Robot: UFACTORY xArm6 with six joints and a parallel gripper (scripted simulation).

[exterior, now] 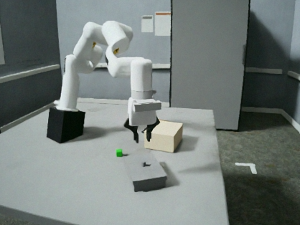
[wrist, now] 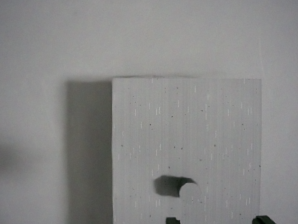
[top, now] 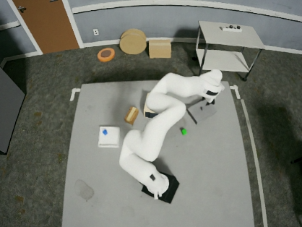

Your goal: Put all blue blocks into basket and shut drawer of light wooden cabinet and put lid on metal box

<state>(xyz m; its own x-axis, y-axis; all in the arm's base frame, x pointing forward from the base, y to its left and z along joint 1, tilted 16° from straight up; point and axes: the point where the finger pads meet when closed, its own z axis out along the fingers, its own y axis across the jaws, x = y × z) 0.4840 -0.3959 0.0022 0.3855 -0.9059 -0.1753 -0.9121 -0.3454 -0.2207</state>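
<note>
The lid is 130 mm below my hand. Round my hand: light wooden cabinet (320 mm to the left, 130 mm below, 60 mm ahead); then metal box (150 mm below); then green block (160 mm to the left, 160 mm below, 140 mm behind).
</note>
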